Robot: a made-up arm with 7 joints. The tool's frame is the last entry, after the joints. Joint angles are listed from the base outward. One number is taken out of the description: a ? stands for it. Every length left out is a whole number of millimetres.
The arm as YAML. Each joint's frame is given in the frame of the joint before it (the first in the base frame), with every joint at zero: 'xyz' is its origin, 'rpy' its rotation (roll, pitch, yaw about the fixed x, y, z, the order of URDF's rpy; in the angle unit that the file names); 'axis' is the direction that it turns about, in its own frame. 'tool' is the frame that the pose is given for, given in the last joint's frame.
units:
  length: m
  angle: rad
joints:
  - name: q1
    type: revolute
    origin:
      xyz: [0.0, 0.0, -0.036]
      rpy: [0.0, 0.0, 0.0]
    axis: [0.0, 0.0, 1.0]
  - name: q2
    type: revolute
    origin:
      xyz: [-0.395, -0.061, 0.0]
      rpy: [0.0, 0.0, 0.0]
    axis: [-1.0, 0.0, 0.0]
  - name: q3
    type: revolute
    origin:
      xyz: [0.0, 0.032, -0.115]
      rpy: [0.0, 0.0, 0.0]
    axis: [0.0, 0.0, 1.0]
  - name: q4
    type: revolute
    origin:
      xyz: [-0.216, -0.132, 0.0]
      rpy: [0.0, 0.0, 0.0]
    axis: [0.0, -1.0, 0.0]
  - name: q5
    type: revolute
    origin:
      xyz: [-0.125, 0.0, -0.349]
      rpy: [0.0, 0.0, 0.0]
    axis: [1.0, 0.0, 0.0]
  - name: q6
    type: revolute
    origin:
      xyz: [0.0, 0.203, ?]
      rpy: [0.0, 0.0, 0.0]
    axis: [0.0, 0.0, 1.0]
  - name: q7
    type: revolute
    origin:
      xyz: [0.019, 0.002, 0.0]
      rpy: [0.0, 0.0, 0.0]
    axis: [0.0, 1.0, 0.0]
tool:
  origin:
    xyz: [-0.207, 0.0, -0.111]
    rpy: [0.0, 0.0, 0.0]
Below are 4 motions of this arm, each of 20 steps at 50 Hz.
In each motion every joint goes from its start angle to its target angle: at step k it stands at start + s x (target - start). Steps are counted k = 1, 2, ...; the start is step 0. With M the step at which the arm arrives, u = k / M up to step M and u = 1 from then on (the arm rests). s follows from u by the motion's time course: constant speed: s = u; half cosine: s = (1 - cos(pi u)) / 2; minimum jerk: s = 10 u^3 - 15 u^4 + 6 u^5.
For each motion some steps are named. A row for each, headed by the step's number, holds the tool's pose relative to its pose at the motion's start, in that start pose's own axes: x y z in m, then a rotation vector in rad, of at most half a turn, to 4 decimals.
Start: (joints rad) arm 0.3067 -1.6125 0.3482 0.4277 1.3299 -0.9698 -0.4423
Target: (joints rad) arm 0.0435 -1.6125 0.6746 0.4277 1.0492 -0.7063 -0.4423
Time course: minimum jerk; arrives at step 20
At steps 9, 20:
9: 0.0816 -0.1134 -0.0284 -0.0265 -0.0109 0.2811
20: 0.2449 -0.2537 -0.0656 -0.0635 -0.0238 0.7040

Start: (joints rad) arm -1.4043 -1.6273 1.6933 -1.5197 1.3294 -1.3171 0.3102
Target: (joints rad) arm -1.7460 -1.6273 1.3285 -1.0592 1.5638 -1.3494 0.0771
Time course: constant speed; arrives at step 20
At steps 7, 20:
7: 0.0202 0.0637 -0.0207 0.1655 0.0592 0.1627
20: 0.0627 0.1924 -0.0359 0.4932 0.1107 0.4895

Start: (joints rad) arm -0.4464 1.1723 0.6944 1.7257 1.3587 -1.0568 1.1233
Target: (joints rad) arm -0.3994 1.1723 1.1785 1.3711 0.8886 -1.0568 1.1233
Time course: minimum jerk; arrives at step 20
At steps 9, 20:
9: 0.0102 -0.0051 -0.0195 0.1034 0.0296 -0.0764
20: 0.0076 -0.0151 -0.0472 0.1808 0.1207 -0.2392

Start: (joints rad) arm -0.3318 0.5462 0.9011 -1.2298 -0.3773 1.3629 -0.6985
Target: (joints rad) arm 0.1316 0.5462 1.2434 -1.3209 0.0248 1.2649 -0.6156
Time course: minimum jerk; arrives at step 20
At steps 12, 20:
12: -0.3918 -0.1681 0.2124 -0.1028 0.2901 0.0124
20: -0.5260 -0.2327 0.3646 -0.1546 0.4278 0.0008

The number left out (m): -0.127
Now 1 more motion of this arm.
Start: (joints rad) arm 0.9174 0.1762 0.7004 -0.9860 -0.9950 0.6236 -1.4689
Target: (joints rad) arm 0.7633 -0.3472 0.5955 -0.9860 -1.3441 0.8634 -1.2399
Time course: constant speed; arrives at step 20
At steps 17, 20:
17: 0.2890 -0.0552 -0.2569 -0.0009 -0.0593 0.1181
20: 0.3487 -0.0751 -0.2900 -0.0133 -0.0626 0.1376

